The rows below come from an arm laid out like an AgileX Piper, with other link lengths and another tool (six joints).
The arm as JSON. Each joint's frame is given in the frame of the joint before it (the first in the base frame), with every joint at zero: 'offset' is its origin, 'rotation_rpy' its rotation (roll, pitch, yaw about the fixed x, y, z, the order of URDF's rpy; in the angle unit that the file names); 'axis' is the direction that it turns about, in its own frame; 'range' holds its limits. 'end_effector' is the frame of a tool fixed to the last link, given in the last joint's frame.
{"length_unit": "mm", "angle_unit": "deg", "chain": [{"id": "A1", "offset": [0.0, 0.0, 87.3], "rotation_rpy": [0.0, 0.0, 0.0], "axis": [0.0, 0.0, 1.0], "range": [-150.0, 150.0]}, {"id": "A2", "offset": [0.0, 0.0, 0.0], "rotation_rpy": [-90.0, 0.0, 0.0], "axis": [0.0, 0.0, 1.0], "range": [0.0, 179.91]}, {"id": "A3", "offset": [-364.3, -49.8, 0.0], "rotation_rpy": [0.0, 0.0, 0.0], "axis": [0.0, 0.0, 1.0], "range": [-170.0, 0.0]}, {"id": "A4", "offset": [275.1, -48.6, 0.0], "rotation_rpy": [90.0, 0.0, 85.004], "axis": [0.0, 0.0, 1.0], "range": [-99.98, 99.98]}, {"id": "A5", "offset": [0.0, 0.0, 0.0], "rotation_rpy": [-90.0, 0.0, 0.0], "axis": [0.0, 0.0, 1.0], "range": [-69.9, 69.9]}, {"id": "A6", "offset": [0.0, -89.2, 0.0], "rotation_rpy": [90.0, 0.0, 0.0], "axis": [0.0, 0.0, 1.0], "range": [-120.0, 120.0]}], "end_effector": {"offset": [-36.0, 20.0, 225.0], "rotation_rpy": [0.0, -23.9, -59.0]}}
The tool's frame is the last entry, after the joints.
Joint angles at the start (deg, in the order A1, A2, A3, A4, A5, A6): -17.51, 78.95, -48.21, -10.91, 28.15, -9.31
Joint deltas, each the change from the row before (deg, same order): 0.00, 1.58, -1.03, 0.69, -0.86, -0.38; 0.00, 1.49, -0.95, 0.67, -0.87, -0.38; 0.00, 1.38, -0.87, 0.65, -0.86, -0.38; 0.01, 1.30, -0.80, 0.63, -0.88, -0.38; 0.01, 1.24, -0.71, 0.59, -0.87, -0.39; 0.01, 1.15, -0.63, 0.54, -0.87, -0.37; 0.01, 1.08, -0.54, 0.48, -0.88, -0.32; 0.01, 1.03, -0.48, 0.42, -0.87, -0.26; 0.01, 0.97, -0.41, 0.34, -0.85, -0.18
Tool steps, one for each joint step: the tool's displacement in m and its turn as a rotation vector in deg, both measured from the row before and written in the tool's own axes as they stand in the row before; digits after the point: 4 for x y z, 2 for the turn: -0.0015, -0.0068, 0.0080, 0.21, -0.50, 0.11; -0.0013, -0.0063, 0.0078, 0.23, -0.48, 0.09; -0.0011, -0.0059, 0.0074, 0.26, -0.46, 0.07; -0.0010, -0.0056, 0.0071, 0.28, -0.45, 0.04; -0.0007, -0.0048, 0.0070, 0.24, -0.41, 0.01; -0.0005, -0.0044, 0.0066, 0.26, -0.38, -0.01; -0.0003, -0.0039, 0.0063, 0.26, -0.35, -0.02; 0.0000, -0.0035, 0.0061, 0.26, -0.31, 0.00; 0.0003, -0.0030, 0.0058, 0.25, -0.27, 0.01
